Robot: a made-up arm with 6 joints. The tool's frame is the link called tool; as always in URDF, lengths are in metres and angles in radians. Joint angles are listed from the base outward. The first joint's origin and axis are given. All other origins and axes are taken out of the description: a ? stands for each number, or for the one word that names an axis. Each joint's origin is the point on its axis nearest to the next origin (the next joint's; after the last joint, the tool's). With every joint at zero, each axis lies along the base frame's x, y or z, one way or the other. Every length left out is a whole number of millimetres.
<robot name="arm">
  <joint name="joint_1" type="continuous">
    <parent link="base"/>
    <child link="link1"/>
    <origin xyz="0.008 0 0.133"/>
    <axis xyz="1 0 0"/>
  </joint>
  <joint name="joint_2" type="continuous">
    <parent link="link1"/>
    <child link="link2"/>
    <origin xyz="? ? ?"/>
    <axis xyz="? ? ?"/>
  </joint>
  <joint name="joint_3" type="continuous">
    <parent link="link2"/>
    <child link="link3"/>
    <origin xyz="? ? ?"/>
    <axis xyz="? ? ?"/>
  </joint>
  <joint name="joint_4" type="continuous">
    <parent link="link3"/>
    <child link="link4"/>
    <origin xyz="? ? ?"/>
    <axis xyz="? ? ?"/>
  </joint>
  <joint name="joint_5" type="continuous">
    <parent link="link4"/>
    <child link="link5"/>
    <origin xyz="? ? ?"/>
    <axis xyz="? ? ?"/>
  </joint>
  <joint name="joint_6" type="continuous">
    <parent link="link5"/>
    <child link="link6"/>
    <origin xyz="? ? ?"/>
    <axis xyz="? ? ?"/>
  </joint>
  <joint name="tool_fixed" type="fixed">
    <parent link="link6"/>
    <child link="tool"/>
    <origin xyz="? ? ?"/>
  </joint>
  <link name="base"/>
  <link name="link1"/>
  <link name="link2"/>
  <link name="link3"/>
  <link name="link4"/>
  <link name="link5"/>
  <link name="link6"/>
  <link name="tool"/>
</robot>
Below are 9 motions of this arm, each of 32 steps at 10 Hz.
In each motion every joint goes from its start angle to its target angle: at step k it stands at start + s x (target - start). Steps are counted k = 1, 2, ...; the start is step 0. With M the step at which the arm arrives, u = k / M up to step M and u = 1 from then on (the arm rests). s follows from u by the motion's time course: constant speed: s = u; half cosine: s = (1 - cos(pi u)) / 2; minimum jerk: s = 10 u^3 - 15 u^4 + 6 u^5.
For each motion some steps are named. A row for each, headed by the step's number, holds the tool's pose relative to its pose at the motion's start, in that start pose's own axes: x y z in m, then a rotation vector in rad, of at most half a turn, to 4 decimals.
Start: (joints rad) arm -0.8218 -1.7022 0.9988 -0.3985 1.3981 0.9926
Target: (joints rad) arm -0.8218 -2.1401 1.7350 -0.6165 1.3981 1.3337
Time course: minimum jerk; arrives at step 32
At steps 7, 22, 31, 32:
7: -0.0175 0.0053 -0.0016 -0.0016 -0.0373 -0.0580
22: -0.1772 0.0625 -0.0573 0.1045 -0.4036 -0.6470
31: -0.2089 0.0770 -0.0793 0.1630 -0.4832 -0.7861
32: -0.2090 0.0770 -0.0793 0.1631 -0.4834 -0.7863

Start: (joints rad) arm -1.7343 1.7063 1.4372 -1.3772 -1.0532 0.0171
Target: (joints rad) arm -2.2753 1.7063 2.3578 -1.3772 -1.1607 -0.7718
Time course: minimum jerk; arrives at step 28
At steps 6, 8, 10, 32:
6: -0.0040 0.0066 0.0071 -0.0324 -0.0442 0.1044
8: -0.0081 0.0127 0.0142 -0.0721 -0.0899 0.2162
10: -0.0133 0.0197 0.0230 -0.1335 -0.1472 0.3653
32: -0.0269 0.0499 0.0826 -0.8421 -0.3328 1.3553

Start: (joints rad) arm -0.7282 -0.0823 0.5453 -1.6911 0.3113 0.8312
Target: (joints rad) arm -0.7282 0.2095 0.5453 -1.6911 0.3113 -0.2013
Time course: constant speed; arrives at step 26
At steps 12, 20, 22, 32:
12: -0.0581 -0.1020 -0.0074 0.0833 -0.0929 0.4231
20: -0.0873 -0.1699 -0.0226 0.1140 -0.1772 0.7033
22: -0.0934 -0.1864 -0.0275 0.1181 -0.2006 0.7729
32: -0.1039 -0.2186 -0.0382 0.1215 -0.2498 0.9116

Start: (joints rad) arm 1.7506 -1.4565 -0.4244 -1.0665 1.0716 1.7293
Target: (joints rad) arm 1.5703 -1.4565 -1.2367 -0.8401 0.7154 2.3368
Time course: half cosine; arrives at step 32
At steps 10, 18, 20, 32:
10: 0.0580 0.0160 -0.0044 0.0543 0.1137 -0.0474
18: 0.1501 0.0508 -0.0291 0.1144 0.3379 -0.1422
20: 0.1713 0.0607 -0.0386 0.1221 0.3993 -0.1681
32: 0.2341 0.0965 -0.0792 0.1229 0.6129 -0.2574

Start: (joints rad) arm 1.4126 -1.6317 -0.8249 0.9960 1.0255 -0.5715
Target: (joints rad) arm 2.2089 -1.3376 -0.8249 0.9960 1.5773 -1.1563
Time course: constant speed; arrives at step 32
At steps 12, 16, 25, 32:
12: -0.0435 -0.0421 0.0054 0.0670 -0.1435 0.1496
16: -0.0602 -0.0576 0.0036 0.0855 -0.1984 0.2128
25: -0.0986 -0.0953 -0.0078 0.1133 -0.3307 0.3798
32: -0.1262 -0.1273 -0.0236 0.1173 -0.4382 0.5330

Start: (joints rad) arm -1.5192 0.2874 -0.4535 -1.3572 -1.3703 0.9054
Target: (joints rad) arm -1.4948 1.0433 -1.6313 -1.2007 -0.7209 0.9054
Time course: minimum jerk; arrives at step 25
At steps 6, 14, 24, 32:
6: 0.0284 -0.0035 0.0311 0.0311 0.0278 -0.0903
14: 0.1624 -0.1115 0.1746 0.3020 0.3493 -0.4803
24: 0.2263 -0.2479 0.1998 0.5835 0.7317 -0.5827
32: 0.2264 -0.2481 0.1998 0.5839 0.7323 -0.5828

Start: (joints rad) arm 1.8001 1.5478 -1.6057 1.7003 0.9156 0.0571
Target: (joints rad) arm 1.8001 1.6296 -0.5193 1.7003 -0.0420 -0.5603
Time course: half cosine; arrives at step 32
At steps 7, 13, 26, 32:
7: 0.0135 0.0192 -0.0412 -0.0710 -0.1087 -0.0296
13: 0.0553 0.0431 -0.1371 -0.2813 -0.3119 -0.0676
26: 0.1785 -0.0305 -0.3553 -1.0104 -0.5355 -0.0265
32: 0.1935 -0.0576 -0.3811 -1.1383 -0.5295 -0.0052

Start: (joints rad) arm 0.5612 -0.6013 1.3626 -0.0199 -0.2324 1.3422
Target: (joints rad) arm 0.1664 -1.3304 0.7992 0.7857 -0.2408 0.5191
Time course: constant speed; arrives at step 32
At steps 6, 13, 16, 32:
6: -0.0372 -0.0258 -0.0071 0.0952 -0.1181 0.2489
13: -0.0714 -0.0586 -0.0248 0.1894 -0.2678 0.5377
16: -0.0827 -0.0728 -0.0348 0.2247 -0.3358 0.6602
32: -0.1114 -0.1408 -0.0983 0.3691 -0.7399 1.2845

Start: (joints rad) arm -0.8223 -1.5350 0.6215 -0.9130 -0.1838 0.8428
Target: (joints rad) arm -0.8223 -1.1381 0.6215 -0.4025 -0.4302 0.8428
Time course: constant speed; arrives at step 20
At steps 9, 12, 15, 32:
9: -0.0503 -0.0036 -0.0617 -0.0704 -0.2917 -0.1170
12: -0.0616 -0.0044 -0.0859 -0.1030 -0.3845 -0.1515
15: -0.0701 -0.0058 -0.1113 -0.1403 -0.4747 -0.1834
32: -0.0786 -0.0101 -0.1554 -0.2128 -0.6180 -0.2306

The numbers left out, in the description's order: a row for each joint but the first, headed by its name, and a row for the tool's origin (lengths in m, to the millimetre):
joint_2: xyz 0 -0.178 -0.011, axis 0 0 -1
joint_3: xyz 0.241 -0.087 0, axis -1 0 0
joint_4: xyz 0 -0.154 -0.102, axis -1 0 0
joint_5: xyz 0 0.122 0.159, axis 0 1 0
joint_6: xyz -0.08 0 0.134, axis 0 0 -1
tool: xyz -0.09 0.059 0

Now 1 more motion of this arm.
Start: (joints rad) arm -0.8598 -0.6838 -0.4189 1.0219 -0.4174 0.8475
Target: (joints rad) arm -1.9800 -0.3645 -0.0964 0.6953 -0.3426 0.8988
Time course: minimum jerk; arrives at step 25
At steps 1, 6, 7, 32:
1: 0.0001 -0.0001 0.0000 -0.0007 0.0000 0.0003
6: 0.0097 -0.0117 -0.0029 -0.1040 -0.0015 0.0392
7: 0.0146 -0.0171 -0.0038 -0.1536 -0.0035 0.0576
32: 0.1329 -0.0606 0.0281 -1.0908 -0.2231 0.3928

